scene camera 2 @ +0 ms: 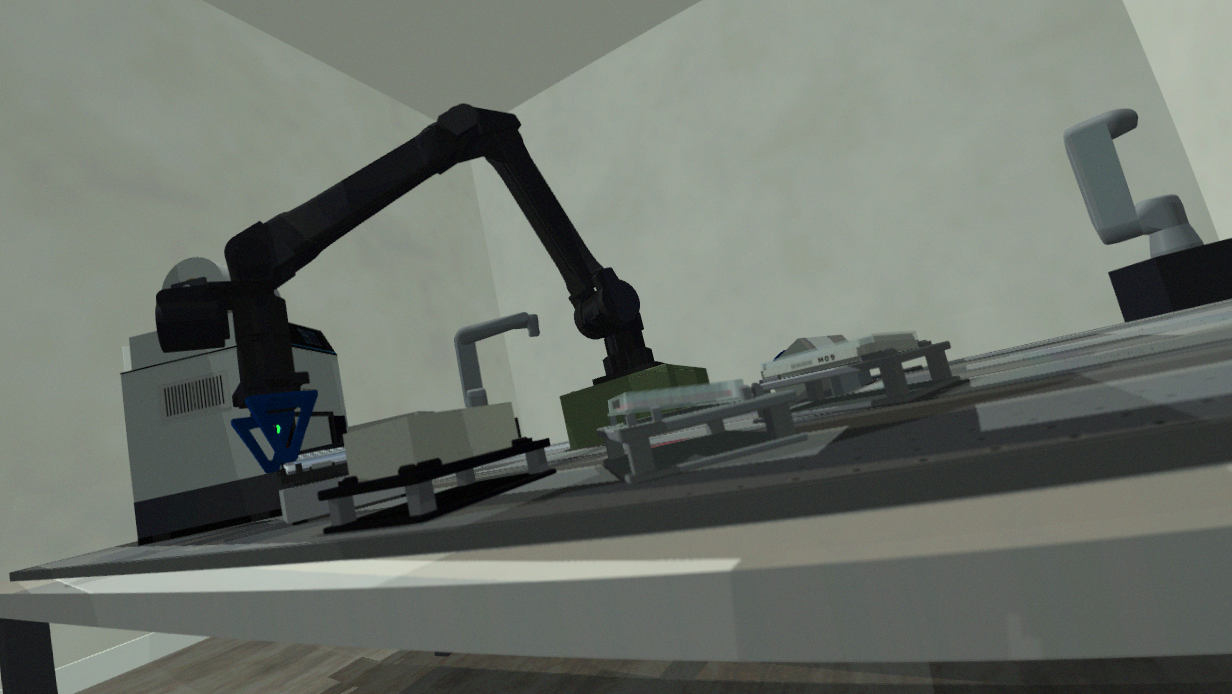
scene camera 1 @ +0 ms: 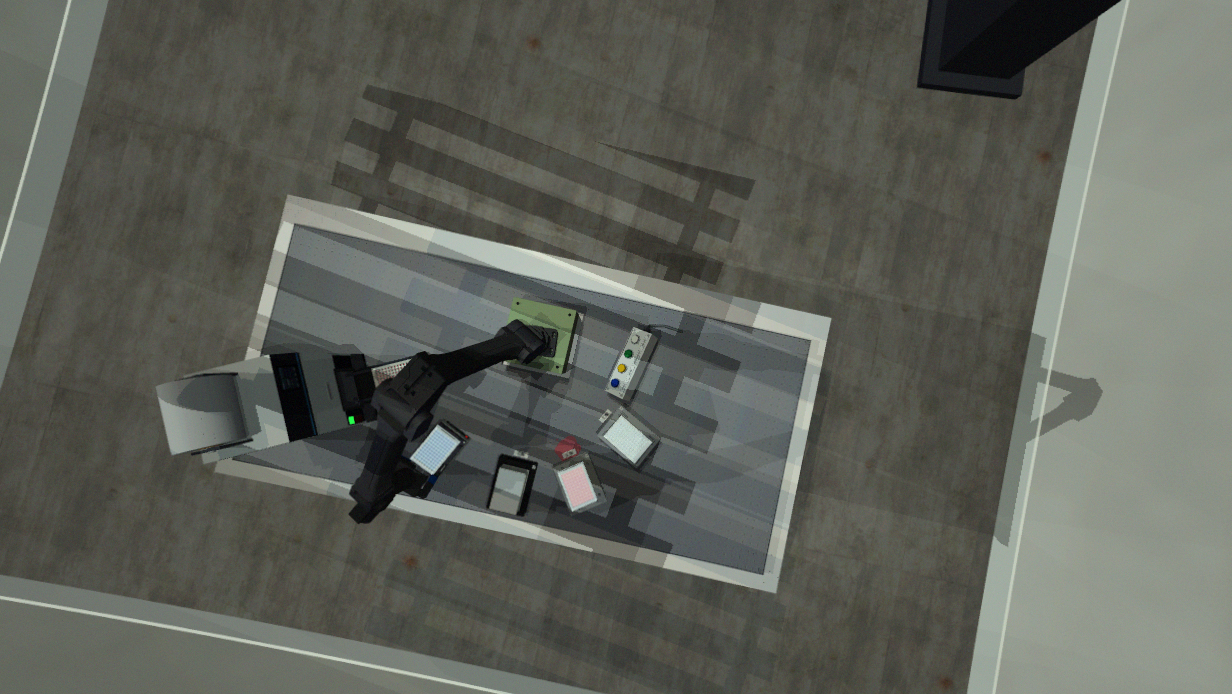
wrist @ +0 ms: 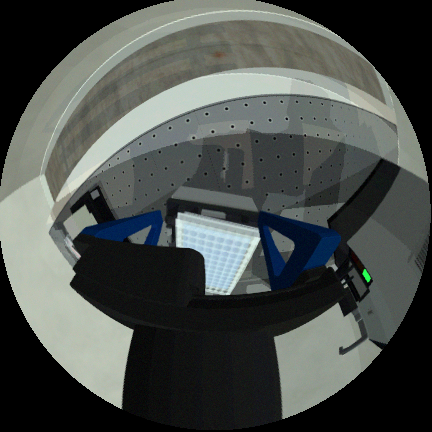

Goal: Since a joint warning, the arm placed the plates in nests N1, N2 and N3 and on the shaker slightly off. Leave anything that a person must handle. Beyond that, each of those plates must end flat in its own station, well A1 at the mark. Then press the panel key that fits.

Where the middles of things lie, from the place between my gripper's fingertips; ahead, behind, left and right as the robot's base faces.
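Labels:
My hand is 6 cm past the pale blue well plate (scene camera 1: 437,447) and 3 cm to the right of it. Then there's the black-framed white plate (scene camera 2: 378,451), which is 3 cm ahead of my hand, 27 cm to the left of my hand and 1 cm below my hand. Going by their middles, of the things named here the pale blue well plate is the nearest to my hand.

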